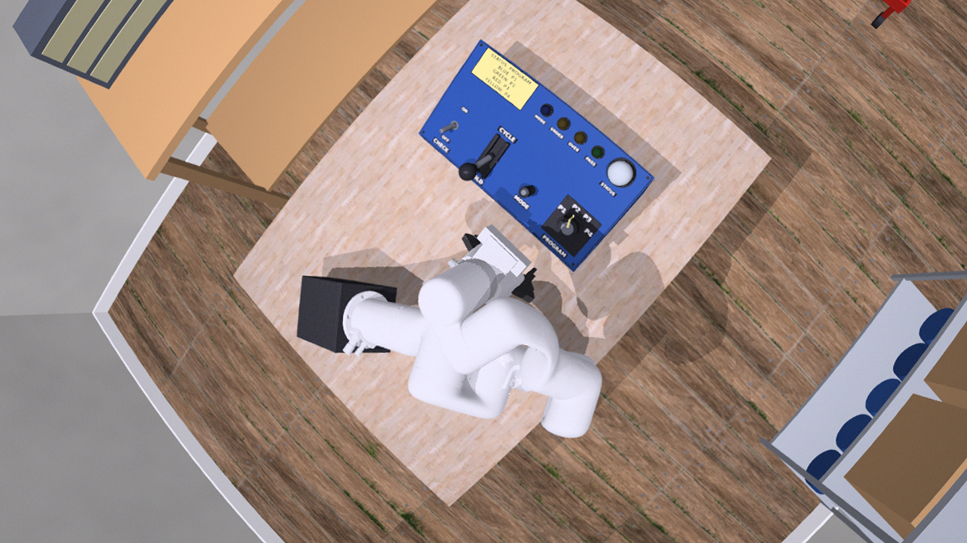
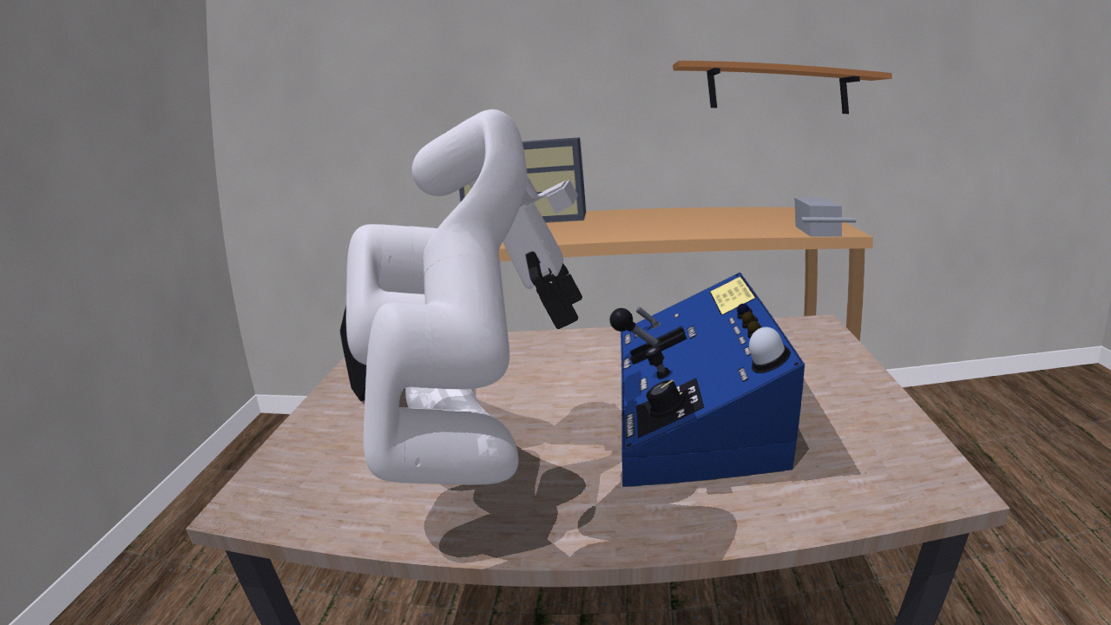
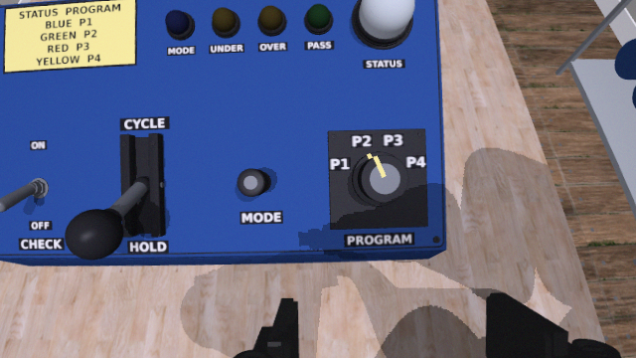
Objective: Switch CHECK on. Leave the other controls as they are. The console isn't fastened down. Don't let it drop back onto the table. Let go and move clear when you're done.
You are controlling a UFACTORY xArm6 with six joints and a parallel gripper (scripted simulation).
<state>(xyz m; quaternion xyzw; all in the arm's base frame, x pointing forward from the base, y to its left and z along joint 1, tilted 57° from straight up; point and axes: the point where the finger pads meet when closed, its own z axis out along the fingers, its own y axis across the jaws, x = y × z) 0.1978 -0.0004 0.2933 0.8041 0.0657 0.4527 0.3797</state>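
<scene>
Right now my hand is 21 cm short of the grey check toggle, 29 cm to the right of it and 13 cm above it. From my hand the other things lie so: hold lever: 15 cm ahead, 18 cm to the left, 12 cm below; then mode button: 15 cm ahead, 5 cm to the left, 12 cm below; then program dial: 13 cm ahead, 6 cm to the right, 12 cm below.
</scene>
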